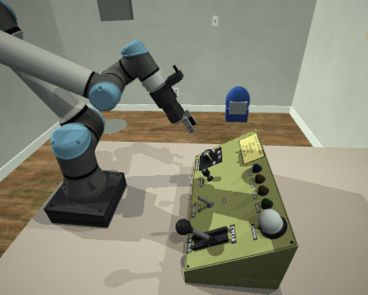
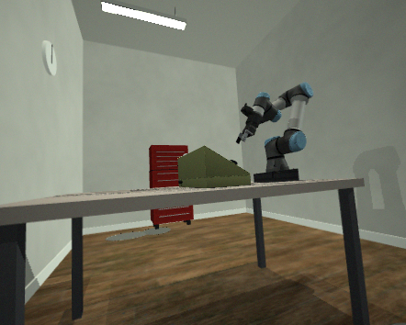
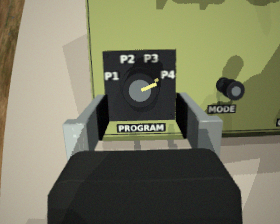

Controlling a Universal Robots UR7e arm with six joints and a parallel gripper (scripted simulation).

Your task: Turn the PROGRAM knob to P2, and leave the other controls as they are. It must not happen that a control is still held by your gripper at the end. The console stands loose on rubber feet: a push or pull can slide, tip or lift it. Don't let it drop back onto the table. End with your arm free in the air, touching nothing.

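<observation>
Right now my hand is 130 mm above the mode knob, 120 mm to the left of it and 60 mm short of it. The rest, counted from my hand: olive console 180 mm to the right, 160 mm below, 100 mm ahead; then check toggle 240 mm to the right, 140 mm below, 60 mm ahead; then ball-handled lever 360 mm to the right, 130 mm below, 30 mm ahead.
</observation>
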